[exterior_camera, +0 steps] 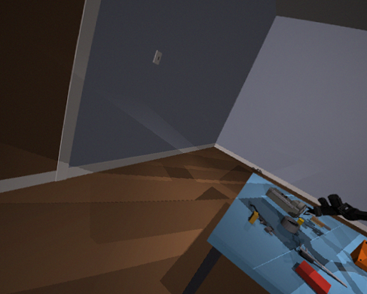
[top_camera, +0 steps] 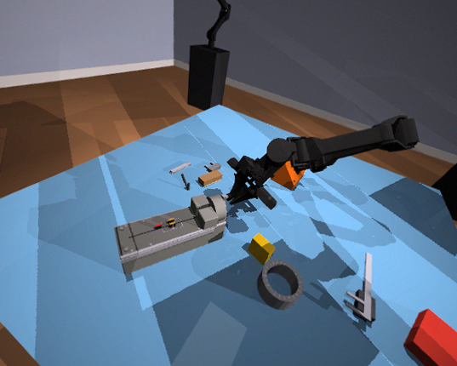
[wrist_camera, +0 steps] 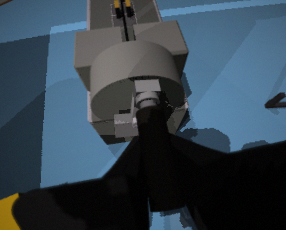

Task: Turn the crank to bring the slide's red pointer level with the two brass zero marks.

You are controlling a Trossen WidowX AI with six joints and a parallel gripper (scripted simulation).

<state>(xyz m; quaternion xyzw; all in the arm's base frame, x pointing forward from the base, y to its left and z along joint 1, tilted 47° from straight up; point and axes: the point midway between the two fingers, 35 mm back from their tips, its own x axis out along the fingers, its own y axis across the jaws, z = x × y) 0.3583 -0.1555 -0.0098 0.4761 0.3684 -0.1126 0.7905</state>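
The red pointer is 17 cm ahead of my gripper tip, 11 cm to the right of it and 1 cm below it. Also, from my gripper tip: dark crank handle: 1 cm behind, 1 cm to the left, 3 cm above; then yellow block: 4 cm ahead, 13 cm to the left, 6 cm below; then brown block: 15 cm behind, 14 cm to the right, 8 cm below.
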